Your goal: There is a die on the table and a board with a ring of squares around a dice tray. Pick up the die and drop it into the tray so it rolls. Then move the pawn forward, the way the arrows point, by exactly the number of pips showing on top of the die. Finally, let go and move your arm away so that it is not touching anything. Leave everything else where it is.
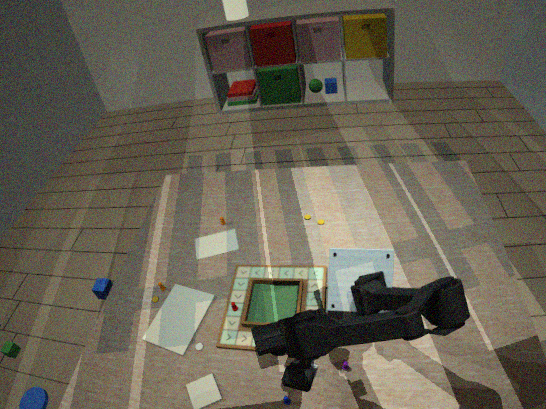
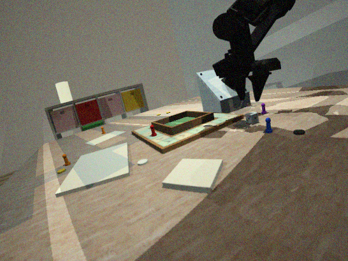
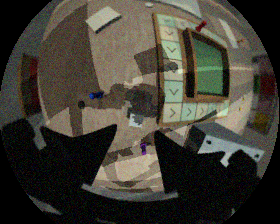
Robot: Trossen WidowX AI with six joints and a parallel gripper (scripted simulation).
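The grey-white die is 5 cm below my gripper tip. The rest, counted from my gripper tip: blue pawn: 8 cm to the left, 6 cm ahead, 5 cm below; purple pawn: 9 cm behind, 5 cm below; black disc: 14 cm to the left, 6 cm below, 5 cm ahead.
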